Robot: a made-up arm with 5 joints.
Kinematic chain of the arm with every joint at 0, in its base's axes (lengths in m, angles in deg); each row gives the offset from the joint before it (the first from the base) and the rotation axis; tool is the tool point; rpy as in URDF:
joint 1: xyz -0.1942 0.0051 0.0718 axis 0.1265 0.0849 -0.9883
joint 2: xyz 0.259 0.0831 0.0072 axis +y
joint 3: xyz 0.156 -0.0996 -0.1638 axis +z
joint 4: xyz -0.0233 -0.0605 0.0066 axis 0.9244 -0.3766 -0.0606
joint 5: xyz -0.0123 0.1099 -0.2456 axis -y
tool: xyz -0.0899 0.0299 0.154 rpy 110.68 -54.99 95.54
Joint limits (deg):
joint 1: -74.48..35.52
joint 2: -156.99..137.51
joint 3: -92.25..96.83
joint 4: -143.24..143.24
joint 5: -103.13..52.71
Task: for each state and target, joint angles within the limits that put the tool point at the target. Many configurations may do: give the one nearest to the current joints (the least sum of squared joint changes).
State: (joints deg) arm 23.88 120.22 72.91 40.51 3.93
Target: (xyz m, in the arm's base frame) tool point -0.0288 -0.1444 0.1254
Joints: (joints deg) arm 13.06 132.06 75.95 82.46 12.12
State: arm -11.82 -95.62 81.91 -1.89 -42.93
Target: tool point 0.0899 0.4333 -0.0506
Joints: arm -52.11 -44.59 86.59 -2.71 -68.40
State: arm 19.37 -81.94 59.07 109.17 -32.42
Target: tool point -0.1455 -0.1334 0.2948
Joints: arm 35.52 -120.13 66.43 138.70 -64.70
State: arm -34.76 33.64 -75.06 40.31 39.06
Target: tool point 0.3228 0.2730 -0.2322
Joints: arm -15.75 12.82 -90.05 49.58 46.92
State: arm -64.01 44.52 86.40 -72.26 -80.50
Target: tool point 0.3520 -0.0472 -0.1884
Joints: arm -11.44 -0.63 65.66 -101.93 -47.25
